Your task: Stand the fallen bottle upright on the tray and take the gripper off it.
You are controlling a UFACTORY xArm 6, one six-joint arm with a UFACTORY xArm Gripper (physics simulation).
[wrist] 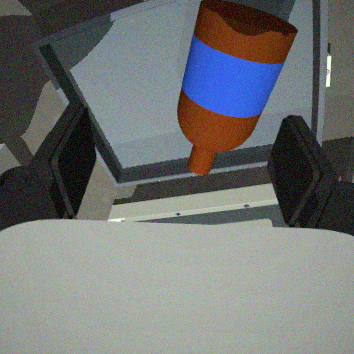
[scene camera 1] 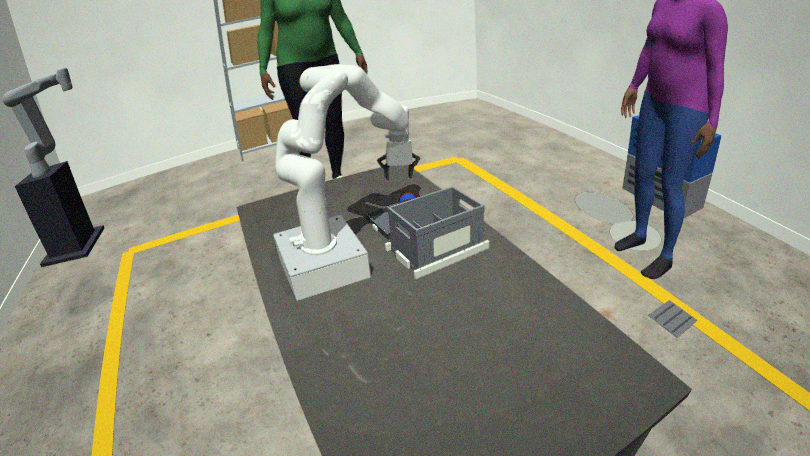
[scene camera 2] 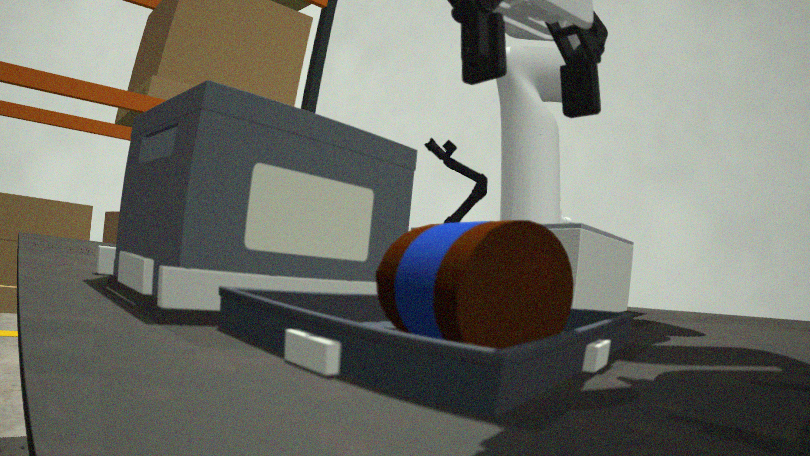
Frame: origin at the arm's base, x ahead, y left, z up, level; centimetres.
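Seen in the pictures: gripper, fingertip midpoint: (wrist: pixel 184 135) (scene camera 1: pixel 398 177) (scene camera 2: pixel 538 98); arm's base at its link origin: (scene camera 1: pixel 318 244).
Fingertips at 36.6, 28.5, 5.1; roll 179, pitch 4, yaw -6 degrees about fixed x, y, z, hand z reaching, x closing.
Observation:
Offsets run from my fingertips to a thing's middle, as dx, dy, dz. Level surfaces: height alone.
The brown bottle with a blue band @(+2.3, -4.8, -11.7) (scene camera 1: pixel 407 197) (scene camera 2: pixel 422 277) (wrist: pixel 232 80) lies on its side in the shallow grey-blue tray @(-0.5, -5.6, -14.7) (scene camera 1: pixel 380 222) (scene camera 2: pixel 396 368) (wrist: pixel 125 115). In scene camera 2 its round base faces the camera and its neck is hidden. In the wrist view its neck points down the picture, and the neck's end overlaps the tray's near rim. My gripper (scene camera 1: pixel 399 176) (scene camera 2: pixel 532 97) (wrist: pixel 184 135) is wide open and empty, above the bottle and apart from it. In the wrist view its fingers stand left and right of the bottle's neck end.
A tall grey divided crate @(+4.5, -30.9, -7.2) (scene camera 1: pixel 413 243) (scene camera 2: pixel 155 215) stands right beside the tray, with white strips (scene camera 1: pixel 452 259) (scene camera 2: pixel 255 288) along its foot. The arm's white base box (scene camera 1: pixel 328 274) (scene camera 2: pixel 601 271) stands on the dark table @(dz -15.9) (scene camera 1: pixel 453 351). Two people (scene camera 1: pixel 303 33) (scene camera 1: pixel 683 62) stand beyond the table.

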